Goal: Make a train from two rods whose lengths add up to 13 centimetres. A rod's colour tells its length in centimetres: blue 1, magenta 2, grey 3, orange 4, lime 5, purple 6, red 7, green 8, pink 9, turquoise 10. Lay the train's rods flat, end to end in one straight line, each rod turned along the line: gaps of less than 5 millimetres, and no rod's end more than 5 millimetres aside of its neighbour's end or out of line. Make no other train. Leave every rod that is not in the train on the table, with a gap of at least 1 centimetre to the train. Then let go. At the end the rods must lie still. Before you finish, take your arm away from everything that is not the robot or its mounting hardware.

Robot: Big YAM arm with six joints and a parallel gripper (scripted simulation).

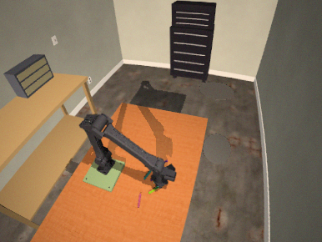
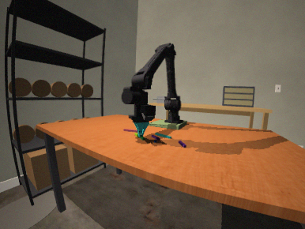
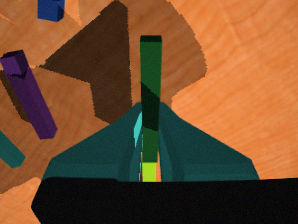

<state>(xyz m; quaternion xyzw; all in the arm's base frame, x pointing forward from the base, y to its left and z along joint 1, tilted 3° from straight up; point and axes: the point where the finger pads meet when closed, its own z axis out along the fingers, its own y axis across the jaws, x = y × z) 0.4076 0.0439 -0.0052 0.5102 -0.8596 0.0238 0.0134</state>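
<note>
Now: the green rod 10 mm below my hand. Round my hand: tiny blue rod 20 mm behind, 70 mm to the left, 20 mm below; turquoise rod 110 mm behind, 50 mm to the left, 20 mm below; lime rod 30 mm behind, 60 mm to the right, 20 mm below.
</note>
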